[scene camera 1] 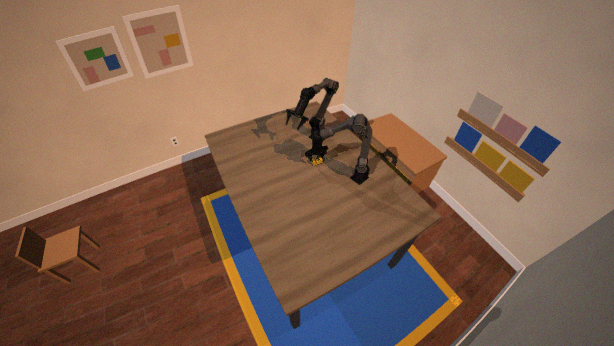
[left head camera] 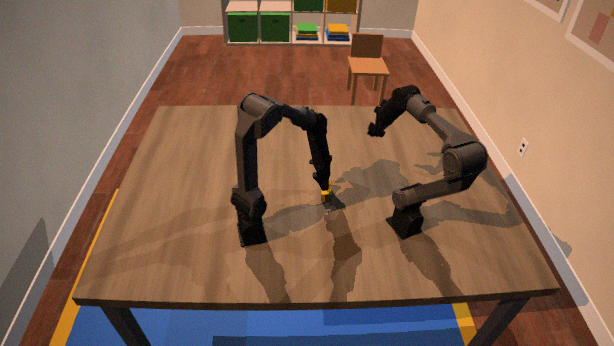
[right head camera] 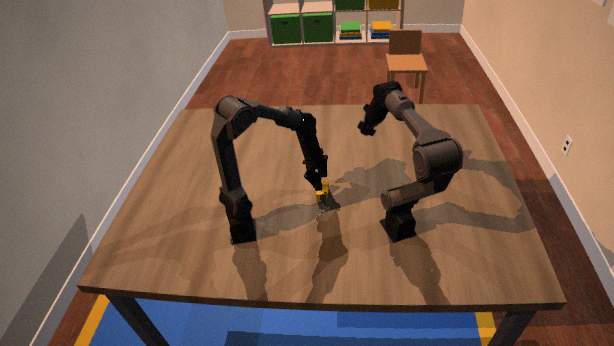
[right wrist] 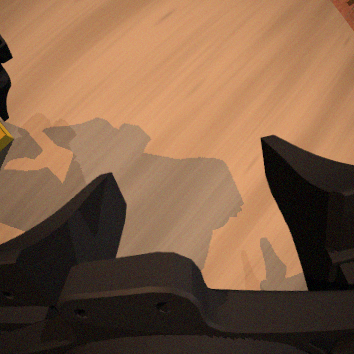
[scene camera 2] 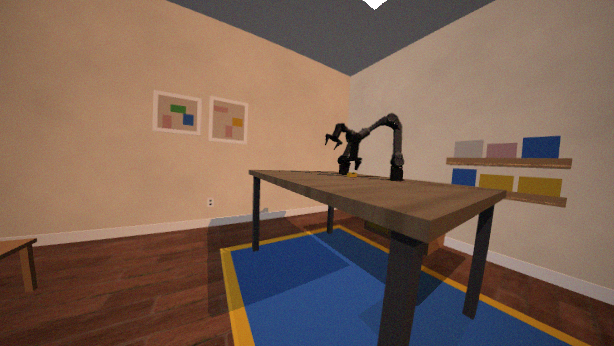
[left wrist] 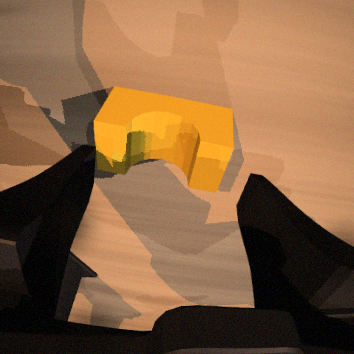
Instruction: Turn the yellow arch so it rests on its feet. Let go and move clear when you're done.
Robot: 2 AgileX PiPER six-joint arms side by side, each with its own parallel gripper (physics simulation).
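Note:
The yellow arch [left head camera: 325, 196] [right head camera: 321, 197] [scene camera 1: 317, 161] [scene camera 2: 352, 175] [left wrist: 170, 107] lies flat on its side on the table [left head camera: 190, 270], broad face up. In the left wrist view its foot ends face the bottom of the picture. A corner of it shows at the left edge of the right wrist view [right wrist: 4, 136]. My left gripper [left wrist: 171, 177] is open and low beside the arch, its tips near the foot ends, one toward each side; whether they touch it I cannot tell. My right gripper [right wrist: 188, 173] [scene camera 1: 294, 124] [scene camera 2: 331, 146] is open and raised above the table, away from the arch.
The left arm [left head camera: 246, 160] arches over the table to the yellow arch. The right arm [left head camera: 465, 160] stands at the right in the left head view. A wooden chair [left head camera: 368, 65] and a shelf unit [left head camera: 224, 22] stand beyond the table. An orange-brown cabinet [scene camera 1: 407, 142] stands beside it.

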